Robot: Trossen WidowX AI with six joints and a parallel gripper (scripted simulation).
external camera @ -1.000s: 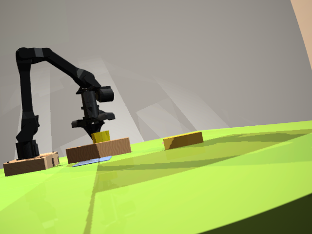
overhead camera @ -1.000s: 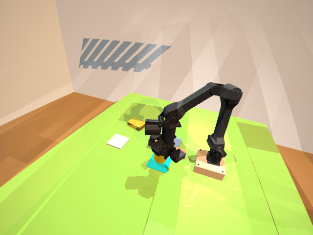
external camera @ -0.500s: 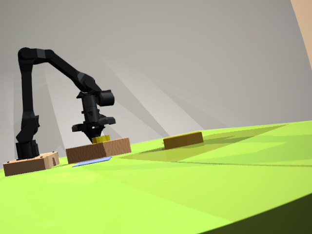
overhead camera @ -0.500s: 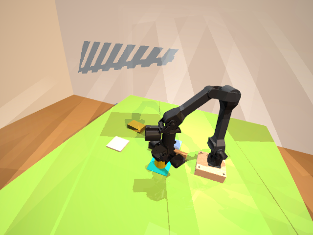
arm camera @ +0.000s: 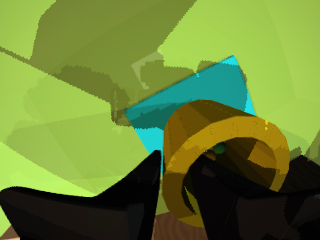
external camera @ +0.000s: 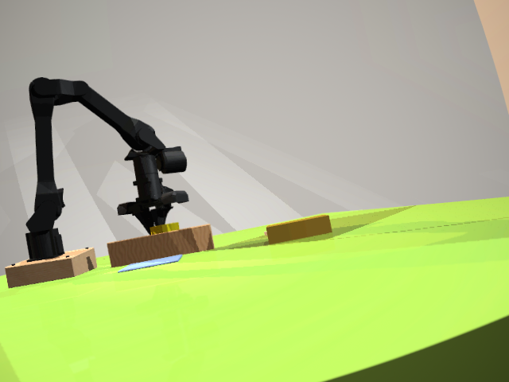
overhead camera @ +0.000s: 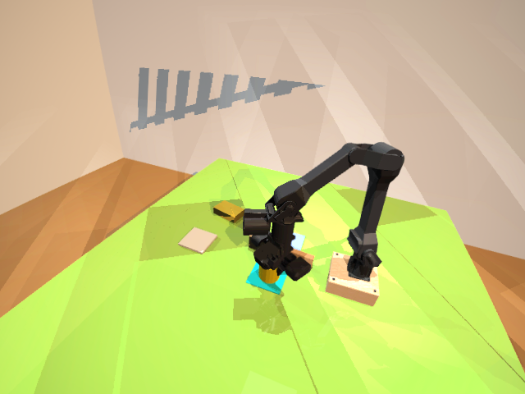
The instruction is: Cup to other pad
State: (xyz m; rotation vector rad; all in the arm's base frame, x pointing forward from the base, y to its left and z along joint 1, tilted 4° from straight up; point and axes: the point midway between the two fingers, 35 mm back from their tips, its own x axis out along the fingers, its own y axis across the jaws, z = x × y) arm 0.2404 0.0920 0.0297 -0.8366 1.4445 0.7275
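Now: gripper tip 20 mm short of the yellow cup, 10 mm to the left of it and 10 mm above it. Also, from my gripper tip: cyan pad: 30 mm ahead, 20 mm to the right, 50 mm below; green marble: 30 mm ahead, 30 mm to the right, 30 mm below; wooden block: 10 mm ahead, 110 mm to the right, 30 mm below.
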